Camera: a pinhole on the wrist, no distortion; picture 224 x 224 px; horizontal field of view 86.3 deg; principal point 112.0 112.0 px. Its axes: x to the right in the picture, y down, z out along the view. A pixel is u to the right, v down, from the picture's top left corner.
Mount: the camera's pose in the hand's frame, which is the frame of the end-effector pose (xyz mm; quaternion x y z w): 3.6 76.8 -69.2 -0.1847 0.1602 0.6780 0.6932
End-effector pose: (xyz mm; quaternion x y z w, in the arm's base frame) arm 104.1 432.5 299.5 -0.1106 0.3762 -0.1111 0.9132
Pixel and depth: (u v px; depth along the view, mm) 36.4 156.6 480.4
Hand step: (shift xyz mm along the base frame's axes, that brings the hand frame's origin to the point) 216.5 151.5 459.8
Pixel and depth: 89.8 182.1 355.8
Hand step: 62.6 274.0 274.7
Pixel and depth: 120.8 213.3 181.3
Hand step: -30.4 221.1 106.3
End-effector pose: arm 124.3 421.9 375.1 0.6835 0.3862 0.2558 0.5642
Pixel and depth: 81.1 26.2 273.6
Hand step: 309.5 23.9 71.3
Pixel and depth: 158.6 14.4 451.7
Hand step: 517.6 120.1 335.7
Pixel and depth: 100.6 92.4 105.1
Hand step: 60.7 -9.8 105.6
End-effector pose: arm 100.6 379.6 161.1 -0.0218 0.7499 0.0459 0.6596
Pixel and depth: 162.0 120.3 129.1
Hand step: 2.0 186.3 12.5
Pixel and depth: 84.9 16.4 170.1
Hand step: 74.2 134.9 -140.7
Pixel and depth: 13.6 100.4 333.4
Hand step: 349.2 27.6 -63.2
